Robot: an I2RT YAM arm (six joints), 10 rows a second.
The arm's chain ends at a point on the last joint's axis. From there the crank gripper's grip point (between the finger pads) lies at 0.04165 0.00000 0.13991 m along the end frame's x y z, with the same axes.
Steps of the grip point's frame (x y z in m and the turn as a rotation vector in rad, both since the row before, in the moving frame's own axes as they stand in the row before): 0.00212, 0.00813, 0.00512, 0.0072, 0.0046, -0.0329; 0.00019, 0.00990, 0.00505, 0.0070, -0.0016, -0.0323; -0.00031, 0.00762, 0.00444, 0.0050, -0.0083, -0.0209; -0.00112, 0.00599, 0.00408, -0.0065, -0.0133, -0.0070; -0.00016, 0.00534, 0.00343, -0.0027, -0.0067, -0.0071; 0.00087, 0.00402, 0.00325, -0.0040, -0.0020, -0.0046; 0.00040, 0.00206, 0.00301, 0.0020, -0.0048, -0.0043; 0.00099, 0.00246, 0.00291, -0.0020, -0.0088, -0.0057; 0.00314, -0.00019, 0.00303, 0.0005, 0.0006, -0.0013
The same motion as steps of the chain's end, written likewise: 0.00152, 0.01052, 0.00532, 0.0072, 0.0046, -0.0329; 0.00045, 0.01222, 0.00499, 0.0070, -0.0016, -0.0323; 0.00087, 0.00918, 0.00410, 0.0050, -0.0083, -0.0209; 0.00074, 0.00536, 0.00354, -0.0065, -0.0133, -0.0070; 0.00078, 0.00525, 0.00315, -0.0027, -0.0067, -0.0071; 0.00115, 0.00365, 0.00317, -0.0040, -0.0020, -0.0046; 0.00107, 0.00252, 0.00281, 0.0020, -0.0048, -0.0043; 0.00222, 0.00241, 0.00255, -0.0020, -0.0088, -0.0057; 0.00306, -0.00007, 0.00306, 0.0005, 0.0006, -0.0013
